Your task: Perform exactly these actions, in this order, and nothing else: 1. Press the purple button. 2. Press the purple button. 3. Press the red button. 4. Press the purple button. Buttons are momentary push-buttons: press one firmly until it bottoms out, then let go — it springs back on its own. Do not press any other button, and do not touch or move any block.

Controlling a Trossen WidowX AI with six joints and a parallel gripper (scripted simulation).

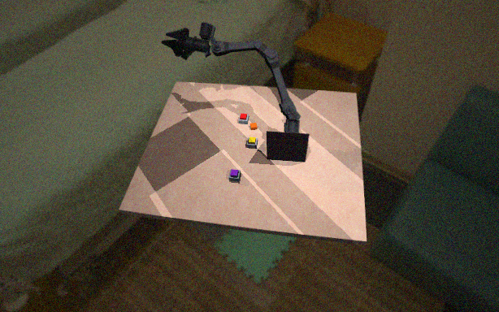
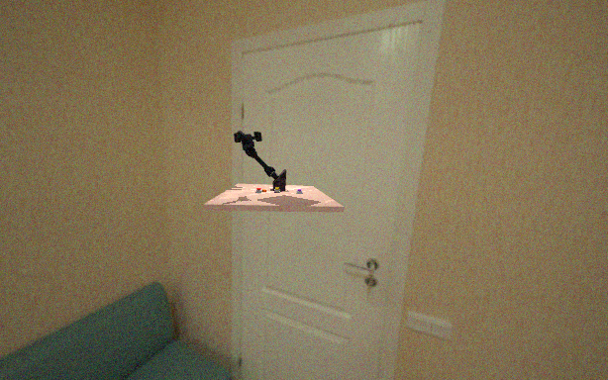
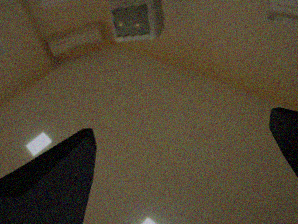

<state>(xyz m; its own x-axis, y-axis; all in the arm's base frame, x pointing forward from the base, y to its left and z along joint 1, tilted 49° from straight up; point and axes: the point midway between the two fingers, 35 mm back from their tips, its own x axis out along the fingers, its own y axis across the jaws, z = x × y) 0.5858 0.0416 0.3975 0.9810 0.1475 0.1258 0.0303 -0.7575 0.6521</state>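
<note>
My gripper tip is now 33 cm past the purple button, 45 cm to the right of it and 43 cm above it. From my gripper tip the other things lie so: red button (34 cm behind, 9 cm to the left, 43 cm below); then yellow button (40 cm behind, 25 cm to the left, 43 cm below); then orange block (40 cm behind, 14 cm to the left, 45 cm below).
</note>
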